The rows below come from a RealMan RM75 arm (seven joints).
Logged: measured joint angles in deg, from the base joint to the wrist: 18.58, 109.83, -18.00, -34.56, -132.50, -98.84, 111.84; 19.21, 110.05, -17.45, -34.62, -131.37, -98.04, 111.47; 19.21, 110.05, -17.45, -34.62, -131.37, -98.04, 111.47; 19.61, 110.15, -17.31, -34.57, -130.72, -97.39, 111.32; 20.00, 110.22, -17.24, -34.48, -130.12, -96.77, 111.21; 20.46, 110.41, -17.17, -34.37, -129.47, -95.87, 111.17; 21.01, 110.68, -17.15, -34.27, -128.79, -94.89, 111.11; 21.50, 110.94, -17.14, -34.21, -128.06, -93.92, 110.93; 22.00, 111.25, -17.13, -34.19, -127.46, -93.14, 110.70
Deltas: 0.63, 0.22, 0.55, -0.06, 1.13, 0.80, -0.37; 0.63, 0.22, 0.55, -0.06, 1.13, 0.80, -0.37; 1.03, 0.32, 0.69, -0.01, 1.78, 1.45, -0.52; 1.42, 0.39, 0.76, 0.08, 2.38, 2.07, -0.63; 1.88, 0.58, 0.83, 0.19, 3.03, 2.97, -0.67; 2.43, 0.85, 0.85, 0.29, 3.71, 3.95, -0.73; 2.92, 1.11, 0.86, 0.35, 4.44, 4.92, -0.91; 3.42, 1.42, 0.87, 0.37, 5.04, 5.70, -1.14
